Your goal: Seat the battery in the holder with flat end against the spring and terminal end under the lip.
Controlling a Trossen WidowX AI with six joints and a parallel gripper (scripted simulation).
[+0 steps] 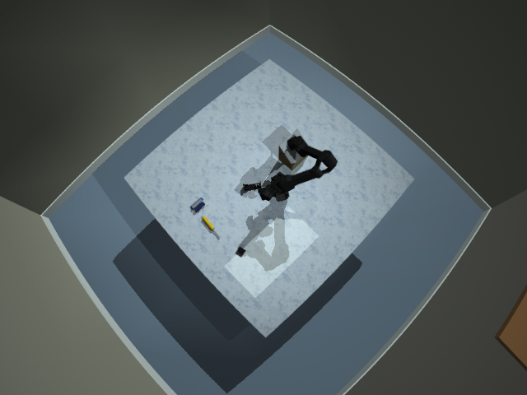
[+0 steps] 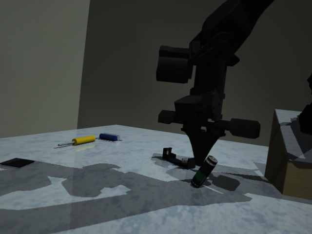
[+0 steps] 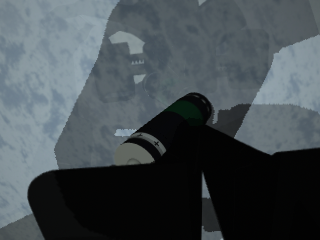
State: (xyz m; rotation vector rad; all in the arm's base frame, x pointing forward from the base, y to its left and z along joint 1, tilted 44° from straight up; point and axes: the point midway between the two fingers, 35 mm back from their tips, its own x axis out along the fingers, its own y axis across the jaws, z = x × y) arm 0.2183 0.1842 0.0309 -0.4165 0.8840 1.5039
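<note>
Right now the battery is 1 cm below my gripper tip and 1 cm behind it. From my gripper tip the other things lie so: yellow-handled screwdriver (40 cm ahead, 6 cm to the right, 3 cm below).
</note>
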